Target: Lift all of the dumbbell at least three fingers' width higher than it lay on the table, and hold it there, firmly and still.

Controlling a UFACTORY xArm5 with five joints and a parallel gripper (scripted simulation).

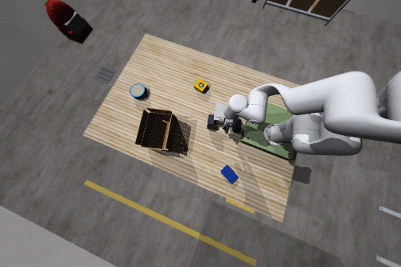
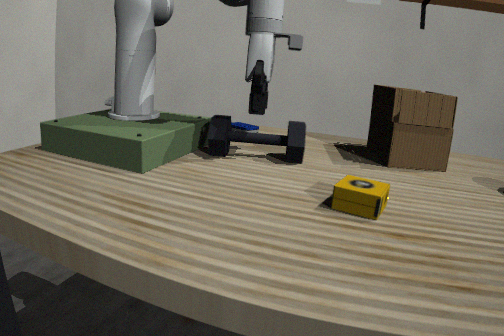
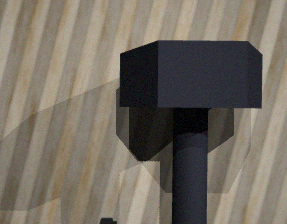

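The dumbbell lies 7 cm below my hand. Also, from my hand: blue block (13 cm behind, 27 cm to the left, 10 cm below); then brown crate (33 cm ahead, 20 cm to the left, 4 cm below).
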